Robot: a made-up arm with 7 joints.
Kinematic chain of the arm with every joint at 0, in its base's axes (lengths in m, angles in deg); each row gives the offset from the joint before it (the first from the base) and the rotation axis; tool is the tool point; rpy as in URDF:
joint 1: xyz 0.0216 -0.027 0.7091 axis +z
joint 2: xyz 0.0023 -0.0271 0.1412 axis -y
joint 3: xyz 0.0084 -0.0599 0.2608 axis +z
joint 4: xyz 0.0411 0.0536 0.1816 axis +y
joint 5: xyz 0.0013 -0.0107 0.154 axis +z
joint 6: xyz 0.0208 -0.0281 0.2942 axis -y
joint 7: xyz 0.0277 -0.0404 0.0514 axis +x
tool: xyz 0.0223 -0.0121 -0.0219 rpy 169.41 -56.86 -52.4
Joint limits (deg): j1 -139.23..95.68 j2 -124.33..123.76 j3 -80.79..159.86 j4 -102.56..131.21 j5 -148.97..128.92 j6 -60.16..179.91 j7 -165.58..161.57
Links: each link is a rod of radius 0.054 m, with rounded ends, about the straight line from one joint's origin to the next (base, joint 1, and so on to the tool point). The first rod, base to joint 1, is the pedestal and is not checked.
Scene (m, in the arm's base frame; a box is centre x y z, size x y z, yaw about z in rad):
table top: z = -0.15
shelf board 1: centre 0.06 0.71 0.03 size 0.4 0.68 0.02 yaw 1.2
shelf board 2: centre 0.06 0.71 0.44 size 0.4 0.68 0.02 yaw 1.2
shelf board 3: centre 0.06 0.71 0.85 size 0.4 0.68 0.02 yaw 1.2
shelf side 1: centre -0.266 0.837 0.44 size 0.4 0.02 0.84 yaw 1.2
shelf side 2: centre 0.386 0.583 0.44 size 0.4 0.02 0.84 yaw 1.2
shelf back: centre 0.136 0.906 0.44 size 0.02 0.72 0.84 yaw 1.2
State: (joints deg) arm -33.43 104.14 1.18 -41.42 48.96 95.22 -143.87
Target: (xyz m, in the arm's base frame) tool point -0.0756 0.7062 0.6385
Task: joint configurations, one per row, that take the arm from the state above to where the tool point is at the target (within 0.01 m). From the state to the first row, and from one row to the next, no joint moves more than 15 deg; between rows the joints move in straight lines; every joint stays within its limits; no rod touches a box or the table.
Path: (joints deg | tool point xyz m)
1: -32.01 106.32 11.08 -27.37 52.30 103.20 -143.73 | -0.7460 0.2529 0.4681
2: -30.58 108.50 20.99 -13.33 55.63 111.18 -143.58 | -0.7872 0.2725 0.5503
3: -29.16 110.68 30.89 0.72 58.97 119.16 -143.44 | -0.7863 0.3141 0.6265
4: -27.74 112.86 40.79 14.76 62.30 127.15 -143.29 | -0.7447 0.3693 0.6841
5: -26.32 115.04 50.70 28.81 65.64 135.13 -143.15 | -0.6671 0.4253 0.7155
6: -24.89 117.22 60.60 42.85 68.97 143.11 -143.00 | -0.5616 0.4680 0.7196
7: -23.47 119.40 70.50 56.90 72.31 151.09 -142.86 | -0.4386 0.4854 0.7015
8: -22.05 121.58 80.41 70.94 75.64 159.07 -142.71 | -0.3098 0.4696 0.6707
9: -20.63 123.76 90.31 84.99 78.98 167.05 -142.57 | -0.1873 0.4186 0.6385
10: -31.98 123.76 82.99 74.64 76.82 161.60 -142.68 | -0.1795 0.5014 0.6489
11: -43.33 123.76 75.67 64.29 74.67 156.16 -142.79 | -0.1583 0.5786 0.6549
12: -54.69 123.76 68.35 53.94 72.51 150.71 -142.90 | -0.1236 0.6479 0.6525
13: -66.04 123.76 61.03 43.59 70.35 145.26 -143.01 | -0.0756 0.7062 0.6385

